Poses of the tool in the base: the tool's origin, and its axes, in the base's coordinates. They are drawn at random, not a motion.
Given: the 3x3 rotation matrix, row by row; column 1 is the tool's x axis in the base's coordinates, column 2 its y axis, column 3 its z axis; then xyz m. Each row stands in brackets.
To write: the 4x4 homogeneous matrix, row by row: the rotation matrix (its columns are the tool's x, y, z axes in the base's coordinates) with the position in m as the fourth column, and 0 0 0 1 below. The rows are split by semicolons. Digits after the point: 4 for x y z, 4 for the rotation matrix.
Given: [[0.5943, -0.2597, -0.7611], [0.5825, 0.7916, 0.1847], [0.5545, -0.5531, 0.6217]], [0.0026, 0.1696, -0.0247]
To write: 0.5943, -0.2597, -0.7611, 0.0026; 0.5825, 0.7916, 0.1847, 0.1696; 0.5545, -0.5531, 0.6217, -0.0247; 0, 0, 0, 1
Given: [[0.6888, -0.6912, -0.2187], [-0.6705, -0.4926, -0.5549], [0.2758, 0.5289, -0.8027]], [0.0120, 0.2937, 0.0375]
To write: 0.6888, -0.6912, -0.2187, 0.0120; -0.6705, -0.4926, -0.5549, 0.2937; 0.2758, 0.5289, -0.8027, 0.0375; 0, 0, 0, 1
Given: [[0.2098, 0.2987, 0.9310], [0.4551, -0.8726, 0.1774], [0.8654, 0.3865, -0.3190]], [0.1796, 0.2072, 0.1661]
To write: 0.2098, 0.2987, 0.9310, 0.1796; 0.4551, -0.8726, 0.1774, 0.2072; 0.8654, 0.3865, -0.3190, 0.1661; 0, 0, 0, 1
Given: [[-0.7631, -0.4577, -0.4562], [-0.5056, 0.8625, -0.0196], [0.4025, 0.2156, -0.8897]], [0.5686, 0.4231, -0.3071]
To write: -0.7631, -0.4577, -0.4562, 0.5686; -0.5056, 0.8625, -0.0196, 0.4231; 0.4025, 0.2156, -0.8897, -0.3071; 0, 0, 0, 1
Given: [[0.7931, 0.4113, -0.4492], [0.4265, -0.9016, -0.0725], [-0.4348, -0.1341, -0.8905]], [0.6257, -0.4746, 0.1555]
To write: 0.7931, 0.4113, -0.4492, 0.6257; 0.4265, -0.9016, -0.0725, -0.4746; -0.4348, -0.1341, -0.8905, 0.1555; 0, 0, 0, 1
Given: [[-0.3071, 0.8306, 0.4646], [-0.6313, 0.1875, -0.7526], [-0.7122, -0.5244, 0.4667]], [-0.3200, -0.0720, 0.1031]
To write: -0.3071, 0.8306, 0.4646, -0.3200; -0.6313, 0.1875, -0.7526, -0.0720; -0.7122, -0.5244, 0.4667, 0.1031; 0, 0, 0, 1
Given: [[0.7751, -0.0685, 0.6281], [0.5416, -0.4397, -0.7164], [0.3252, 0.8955, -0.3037]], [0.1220, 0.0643, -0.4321]
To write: 0.7751, -0.0685, 0.6281, 0.1220; 0.5416, -0.4397, -0.7164, 0.0643; 0.3252, 0.8955, -0.3037, -0.4321; 0, 0, 0, 1
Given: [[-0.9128, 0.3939, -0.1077], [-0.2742, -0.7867, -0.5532], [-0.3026, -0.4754, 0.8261]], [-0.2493, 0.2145, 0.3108]
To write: -0.9128, 0.3939, -0.1077, -0.2493; -0.2742, -0.7867, -0.5532, 0.2145; -0.3026, -0.4754, 0.8261, 0.3108; 0, 0, 0, 1
